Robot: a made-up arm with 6 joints.
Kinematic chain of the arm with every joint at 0, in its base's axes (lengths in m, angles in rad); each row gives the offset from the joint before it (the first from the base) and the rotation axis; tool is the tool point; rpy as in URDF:
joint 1: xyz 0 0 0.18 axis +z
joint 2: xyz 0 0 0 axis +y
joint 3: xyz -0.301 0 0.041 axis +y
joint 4: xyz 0.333 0 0.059 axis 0.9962 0 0.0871
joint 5: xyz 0 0 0 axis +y
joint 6: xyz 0.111 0 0.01 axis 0.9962 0 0.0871
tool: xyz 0 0 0 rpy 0 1.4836 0
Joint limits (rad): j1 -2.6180..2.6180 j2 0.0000..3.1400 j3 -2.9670..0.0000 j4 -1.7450..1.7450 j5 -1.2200..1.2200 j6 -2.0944..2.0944
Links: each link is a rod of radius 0.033 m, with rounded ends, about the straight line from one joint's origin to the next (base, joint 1, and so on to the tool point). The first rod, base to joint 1, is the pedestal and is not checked.
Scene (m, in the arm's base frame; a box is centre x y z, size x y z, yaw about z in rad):
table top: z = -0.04
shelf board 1: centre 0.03 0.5 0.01 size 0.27 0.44 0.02 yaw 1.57
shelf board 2: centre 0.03 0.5 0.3 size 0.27 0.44 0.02 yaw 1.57
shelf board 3: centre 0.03 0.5 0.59 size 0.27 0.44 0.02 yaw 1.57
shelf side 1: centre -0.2 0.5 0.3 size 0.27 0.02 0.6 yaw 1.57
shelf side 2: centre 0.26 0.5 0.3 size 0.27 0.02 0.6 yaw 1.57
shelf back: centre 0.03 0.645 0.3 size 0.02 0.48 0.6 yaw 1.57
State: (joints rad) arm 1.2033 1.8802 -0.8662 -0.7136 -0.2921 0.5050
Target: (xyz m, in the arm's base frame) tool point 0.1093 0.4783 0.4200
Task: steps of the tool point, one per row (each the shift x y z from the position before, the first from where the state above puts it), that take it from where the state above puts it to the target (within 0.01 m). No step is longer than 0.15 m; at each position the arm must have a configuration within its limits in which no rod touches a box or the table.
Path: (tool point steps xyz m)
1: 0.0059 -0.0727 0.0044
2: -0.0060 -0.0738 -0.0044
3: 0.0043 0.0197 0.0932
4: -0.0099 -0.0057 0.0990
5: -0.0236 -0.0328 0.0957
6: 0.0078 0.0692 0.0187
7: 0.0009 0.0768 0.0004
8: -0.0085 0.0790 -0.0191

